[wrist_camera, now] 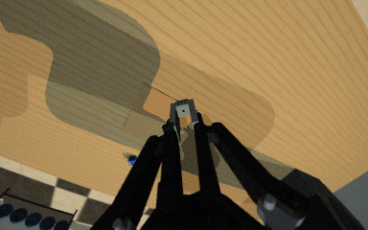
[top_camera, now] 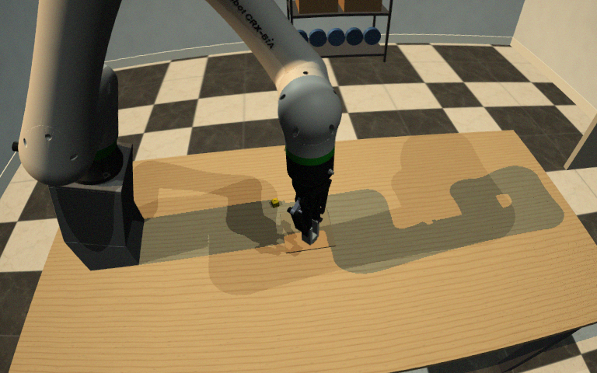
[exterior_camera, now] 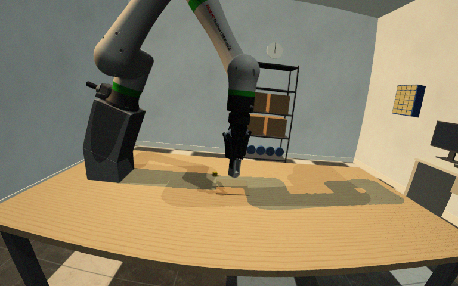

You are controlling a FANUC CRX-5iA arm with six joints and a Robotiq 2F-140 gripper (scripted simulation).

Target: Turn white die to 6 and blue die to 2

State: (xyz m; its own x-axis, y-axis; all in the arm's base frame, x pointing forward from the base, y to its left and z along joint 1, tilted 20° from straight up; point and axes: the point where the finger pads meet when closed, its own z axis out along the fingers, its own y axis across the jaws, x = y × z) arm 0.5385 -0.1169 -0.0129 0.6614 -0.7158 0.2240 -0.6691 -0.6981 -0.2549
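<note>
The tan mat lies 13 cm below my hand and 10 cm to the left of it. The rest, counted from my hand: white die (3 cm below); then blue die (25 cm to the left, 13 cm below, 1 cm ahead); then yellow die (21 cm to the left, 13 cm below, 8 cm behind).
</note>
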